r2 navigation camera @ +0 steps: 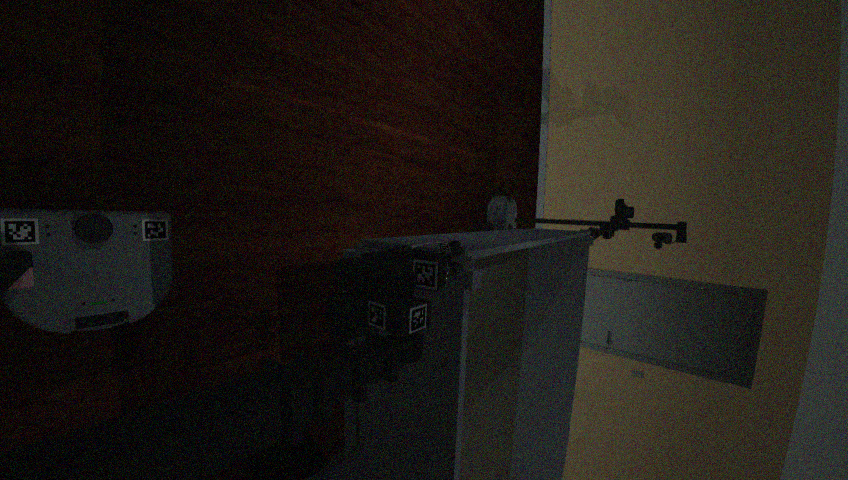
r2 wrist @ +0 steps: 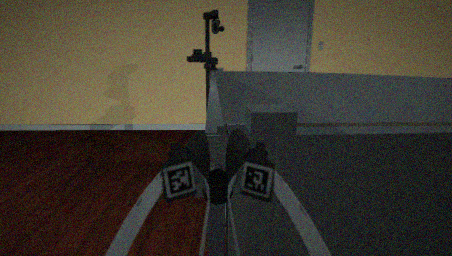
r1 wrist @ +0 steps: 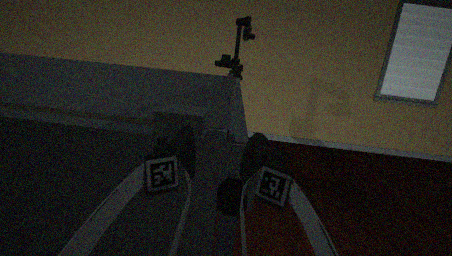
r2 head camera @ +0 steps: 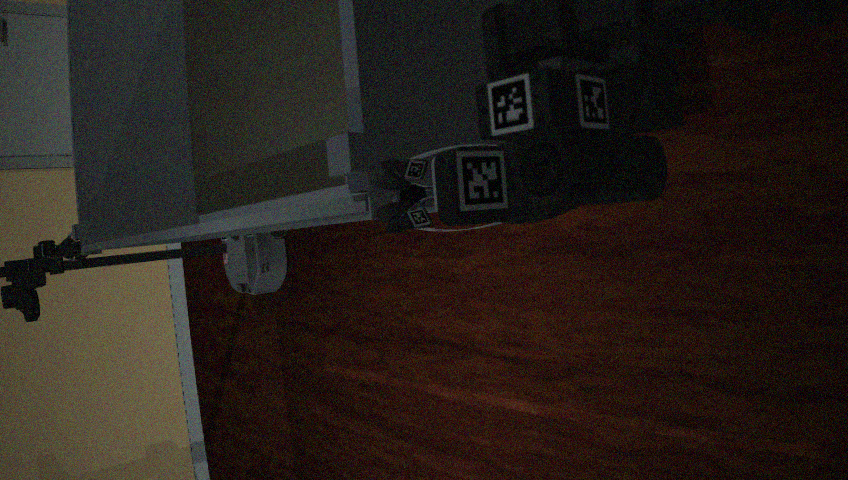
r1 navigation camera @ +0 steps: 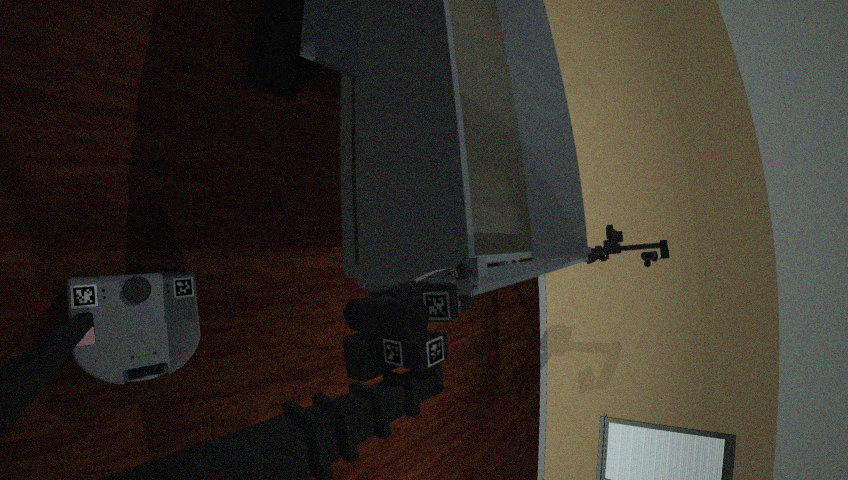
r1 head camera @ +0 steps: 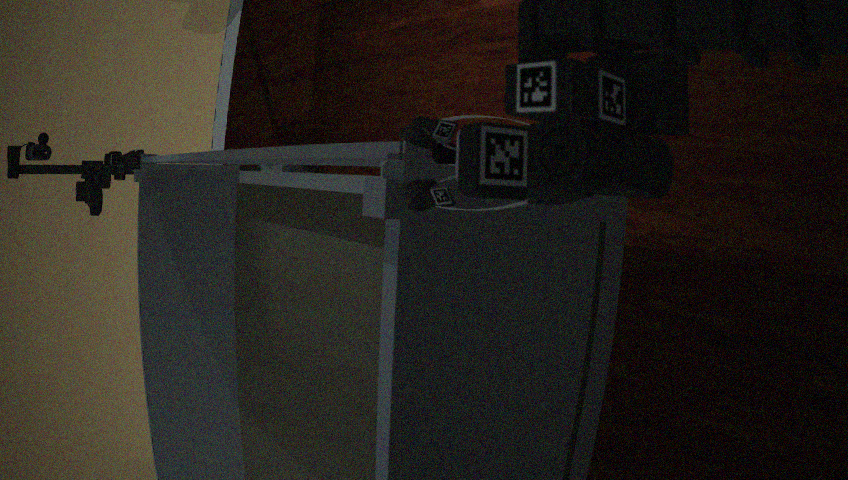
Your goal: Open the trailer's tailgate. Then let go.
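The grey trailer [r1 head camera: 493, 327] [r1 navigation camera: 404, 178] [r2 head camera: 130, 118] [r2 navigation camera: 547, 344] has a light tailgate [r1 head camera: 321, 152] [r1 navigation camera: 535, 268] [r2 head camera: 285, 209] [r2 wrist: 214, 107] across its end. The tailgate looks upright; a narrow dark gap runs beside it in the r1 head view. My r1 gripper [r1 head camera: 416, 163] [r1 wrist: 220, 150] is shut on the tailgate at one end, by the corner post. My r2 gripper [r2 head camera: 395, 195] [r2 wrist: 218, 150] is shut on the tailgate at the other end, its fingertips close together. The contact spots are dark and partly hidden by the fingers.
The r1 base [r1 navigation camera: 136, 339] [r2 head camera: 255, 267] and the r2 base [r2 navigation camera: 113, 273] stand on the floor on opposite sides of the trailer. A yellow wall has a window [r1 navigation camera: 663, 452] [r1 wrist: 415, 55] and a grey door [r2 navigation camera: 672, 327] [r2 wrist: 280, 35].
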